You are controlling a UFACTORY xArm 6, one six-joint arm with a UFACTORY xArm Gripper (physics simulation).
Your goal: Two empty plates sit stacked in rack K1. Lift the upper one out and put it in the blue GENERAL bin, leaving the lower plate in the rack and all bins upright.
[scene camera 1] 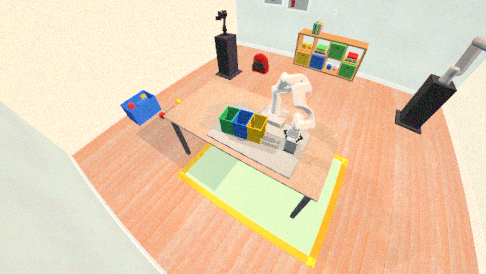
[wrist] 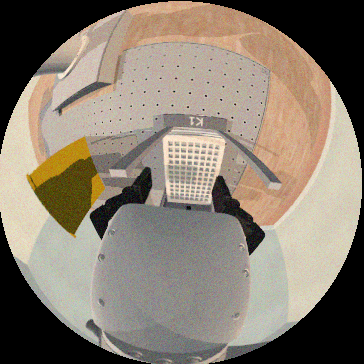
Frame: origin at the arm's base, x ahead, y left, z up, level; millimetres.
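Seen in the pictures: gripper, fingertip midpoint: (scene camera 1: 291, 140) (wrist: 182, 179); arm's base, link origin: (scene camera 1: 274, 112).
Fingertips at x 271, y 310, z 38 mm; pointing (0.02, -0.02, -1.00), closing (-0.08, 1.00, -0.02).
Observation:
Offsets run from my fingertips to a thing's top centre. Level surfaces: height alone.
Rack K1 {dx -4, dy +12, dz +78 mm} (scene camera 1: 290, 146) (wrist: 247, 157) stands upright on the right of the grey board, with two arms flaring outward at its top. A pale gridded plate {dx +6, dy +13, dz -23 mm} (wrist: 194, 169) sits in it, seen from above; the lower plate is mostly hidden beneath, and the stack cannot be clearly separated. My gripper (scene camera 1: 293, 137) (wrist: 182, 179) is open and empty above the rack; in the wrist view its black fingers appear on either side of the plate, apart from it. The blue bin {dx +94, dy -432, dz +110 mm} (scene camera 1: 243, 125) stands upright between the green bin {dx +121, dy -561, dz +110 mm} (scene camera 1: 229, 122) and the yellow bin {dx +67, dy -303, dz +110 mm} (scene camera 1: 256, 129) (wrist: 65, 162), both upright.
The perforated grey board {dz -70 mm} (scene camera 1: 280, 167) (wrist: 200, 75) lies on the wooden table {dz -83 mm} (scene camera 1: 200, 95). The yellow bin is the one nearest the rack. The arm's base block (wrist: 90, 60) shows at the upper left of the wrist view. A blue tote (scene camera 1: 142, 110) is beyond the table's left end.

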